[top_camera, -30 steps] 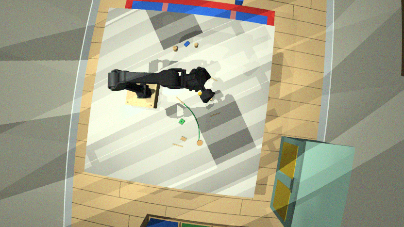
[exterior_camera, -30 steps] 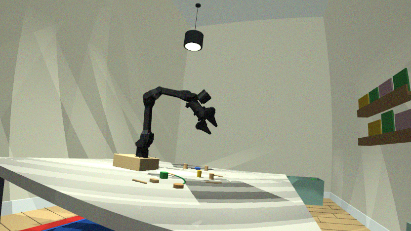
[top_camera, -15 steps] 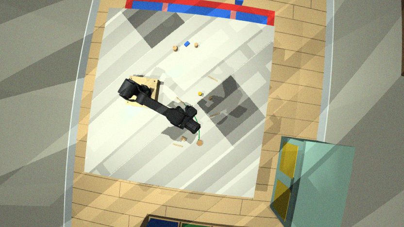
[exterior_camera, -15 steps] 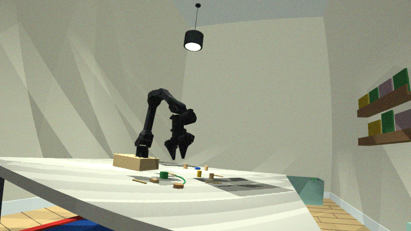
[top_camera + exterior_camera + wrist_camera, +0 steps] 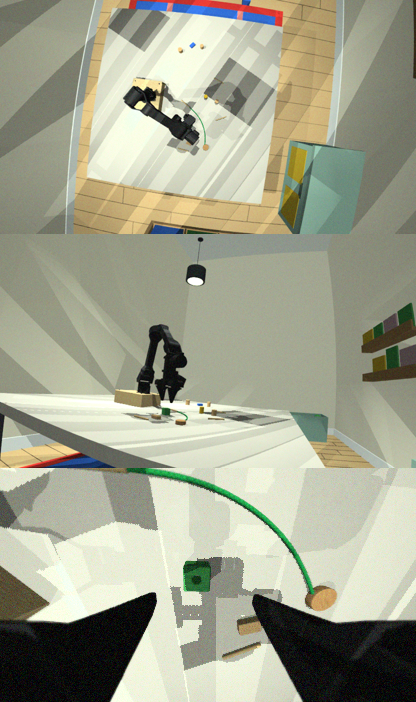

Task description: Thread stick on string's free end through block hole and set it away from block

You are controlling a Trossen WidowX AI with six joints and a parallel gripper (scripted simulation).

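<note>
The green block lies 10 mm to the left of my gripper tip and 50 mm below it. Round my gripper tip: yellow cylinder: 130 mm ahead, 200 mm to the left, 40 mm below; then wooden block: 110 mm to the right, 50 mm below; then round wooden button: 120 mm ahead, 140 mm to the right, 50 mm below.
</note>
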